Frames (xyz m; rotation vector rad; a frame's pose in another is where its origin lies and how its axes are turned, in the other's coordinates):
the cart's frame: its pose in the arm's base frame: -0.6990 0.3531 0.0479 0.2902 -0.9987 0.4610
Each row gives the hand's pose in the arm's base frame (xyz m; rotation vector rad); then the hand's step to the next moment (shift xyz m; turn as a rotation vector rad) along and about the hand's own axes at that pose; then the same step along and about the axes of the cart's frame.
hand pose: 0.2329 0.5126 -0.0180 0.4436 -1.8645 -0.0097
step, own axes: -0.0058 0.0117 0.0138 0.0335 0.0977 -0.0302
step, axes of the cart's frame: -0.0107 0.0155 0.0027 0.0697 0.0819 0.0019
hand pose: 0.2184 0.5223 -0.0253 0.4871 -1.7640 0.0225
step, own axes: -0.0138 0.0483 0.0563 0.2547 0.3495 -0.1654
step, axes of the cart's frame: -0.0358 0.0611 0.0262 0.3779 0.2586 0.0682
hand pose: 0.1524 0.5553 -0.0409 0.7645 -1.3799 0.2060
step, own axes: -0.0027 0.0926 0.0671 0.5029 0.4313 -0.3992
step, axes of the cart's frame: -0.0146 0.0796 0.0809 0.7219 0.2776 0.0029
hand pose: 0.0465 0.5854 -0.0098 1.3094 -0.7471 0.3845
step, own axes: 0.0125 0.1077 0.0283 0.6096 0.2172 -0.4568
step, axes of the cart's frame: 0.0440 0.0337 0.0974 0.7502 0.1499 -0.2055
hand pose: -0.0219 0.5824 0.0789 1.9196 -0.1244 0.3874
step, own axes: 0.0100 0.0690 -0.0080 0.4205 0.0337 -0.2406
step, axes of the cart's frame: 0.0484 -0.0082 0.0502 0.4237 0.0553 -0.2308
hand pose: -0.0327 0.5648 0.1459 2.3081 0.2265 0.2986
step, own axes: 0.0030 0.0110 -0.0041 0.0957 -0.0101 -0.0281
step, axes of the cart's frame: 0.0098 -0.0043 0.0056 0.0715 0.0032 -0.0702
